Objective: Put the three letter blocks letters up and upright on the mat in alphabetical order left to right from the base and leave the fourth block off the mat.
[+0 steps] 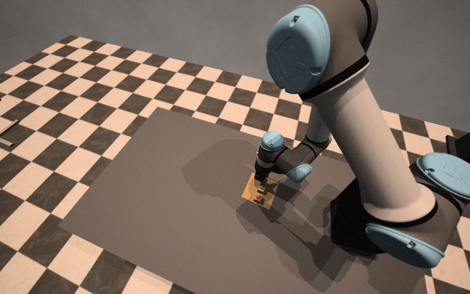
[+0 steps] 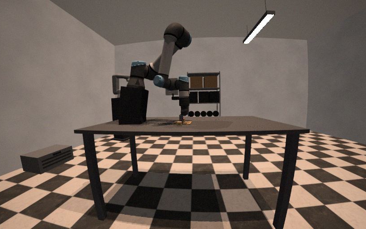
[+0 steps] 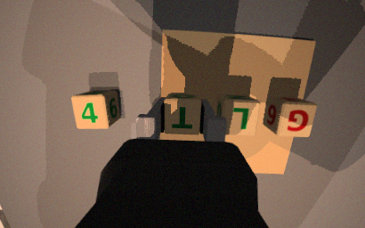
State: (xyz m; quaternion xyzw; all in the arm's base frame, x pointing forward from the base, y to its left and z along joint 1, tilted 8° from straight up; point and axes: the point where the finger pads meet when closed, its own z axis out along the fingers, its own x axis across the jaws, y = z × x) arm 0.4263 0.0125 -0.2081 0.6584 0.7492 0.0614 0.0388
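Now: the orange mat 5 cm to the left of my hand, 2 cm below it and 1 cm behind it.
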